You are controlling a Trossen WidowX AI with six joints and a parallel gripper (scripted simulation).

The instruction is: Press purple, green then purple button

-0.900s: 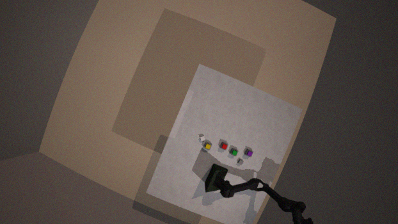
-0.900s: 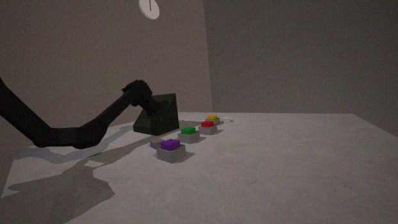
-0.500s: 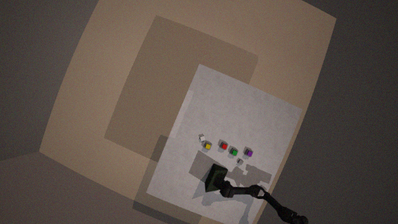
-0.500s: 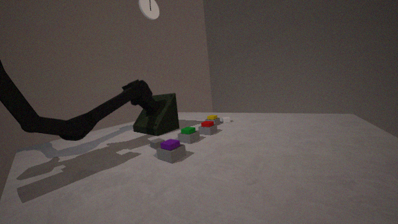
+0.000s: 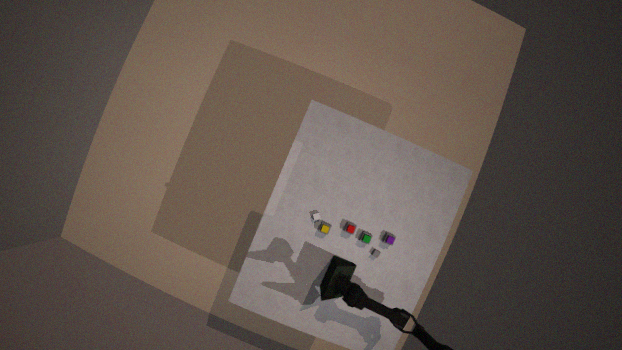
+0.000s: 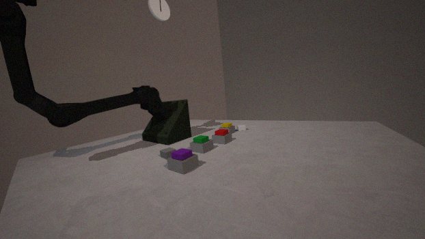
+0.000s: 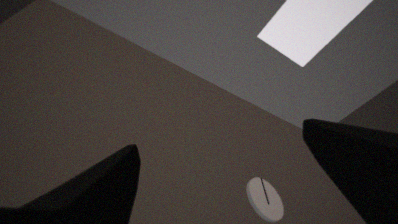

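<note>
Now: gripper tip 59 cm above the purple button, 31 cm short of it and 21 cm to the right of it. Also, from my gripper tip: green button (59 cm below, 32 cm to the left, 27 cm ahead); red button (59 cm below, 41 cm to the left, 27 cm ahead); small grey block (61 cm below, 23 cm to the left, 22 cm ahead).
</note>
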